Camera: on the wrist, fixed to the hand. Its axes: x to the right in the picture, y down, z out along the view.
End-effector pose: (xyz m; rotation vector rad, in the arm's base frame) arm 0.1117 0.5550 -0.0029 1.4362 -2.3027 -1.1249
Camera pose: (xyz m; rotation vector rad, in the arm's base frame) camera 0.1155 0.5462 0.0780 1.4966 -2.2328 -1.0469
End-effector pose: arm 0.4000 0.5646 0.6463 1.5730 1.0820 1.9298
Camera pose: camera 0.3516 0.5061 0.6758 1.4785 1.1384 1.9912
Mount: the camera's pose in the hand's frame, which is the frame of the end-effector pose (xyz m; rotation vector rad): -0.0117 0.0514 -0.0621 0.0036 0.0855 -0.0314
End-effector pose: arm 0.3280 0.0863 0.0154 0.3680 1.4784 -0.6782
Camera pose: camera 0.3117 0.1661 0.0126 0.3812 1.5670 -0.6975
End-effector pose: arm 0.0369 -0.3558 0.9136 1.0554 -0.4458 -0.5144
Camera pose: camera 0.0727 -0.2851 0.9322 1.0850 -0.3553 -0.4945
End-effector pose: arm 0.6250 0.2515 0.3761 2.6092 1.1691 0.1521
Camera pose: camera 0.6411 0.2231 0.4507 2.6092 1.2390 0.2577
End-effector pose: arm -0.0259 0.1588 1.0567 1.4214 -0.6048 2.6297
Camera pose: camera -0.0815 0.1367 1.0015 1.3006 -0.5639 2.6525
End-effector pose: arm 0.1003 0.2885 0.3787 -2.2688 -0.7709 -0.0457
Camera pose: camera 0.1301 0.2134 0.3890 -2.2361 -0.7608 -0.1549
